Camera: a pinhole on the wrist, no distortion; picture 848 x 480 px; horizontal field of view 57.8 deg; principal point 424.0 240.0 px. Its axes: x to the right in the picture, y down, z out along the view. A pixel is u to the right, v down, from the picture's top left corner.
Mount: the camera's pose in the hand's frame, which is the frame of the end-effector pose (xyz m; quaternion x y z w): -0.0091 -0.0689 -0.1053 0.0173 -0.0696 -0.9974 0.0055
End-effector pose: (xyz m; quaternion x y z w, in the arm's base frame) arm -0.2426 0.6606 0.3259 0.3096 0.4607 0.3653 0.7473
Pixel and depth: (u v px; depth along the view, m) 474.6 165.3 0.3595
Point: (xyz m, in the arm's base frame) -0.0367 0.5999 0.4532
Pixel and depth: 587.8 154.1 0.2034
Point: -0.1726 0.5892 0.3736
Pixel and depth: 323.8 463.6 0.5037
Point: 0.1875 0.5638 0.3524
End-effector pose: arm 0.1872 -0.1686 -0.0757 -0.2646 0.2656 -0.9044 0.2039
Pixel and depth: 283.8 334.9 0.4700
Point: 0.3441 -0.2910 0.2487
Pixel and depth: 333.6 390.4 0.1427
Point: 0.1912 -0.1257 -0.0006
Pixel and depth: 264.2 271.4 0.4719
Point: 0.3418 -0.3260 0.2280
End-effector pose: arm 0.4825 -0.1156 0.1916 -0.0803 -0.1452 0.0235 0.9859
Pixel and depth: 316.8 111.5 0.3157
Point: 0.4458 -0.0561 0.3838
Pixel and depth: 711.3 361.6 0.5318
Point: 0.1446 -0.1469 0.5437
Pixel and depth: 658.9 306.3 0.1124
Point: 0.4369 -0.1805 0.1945
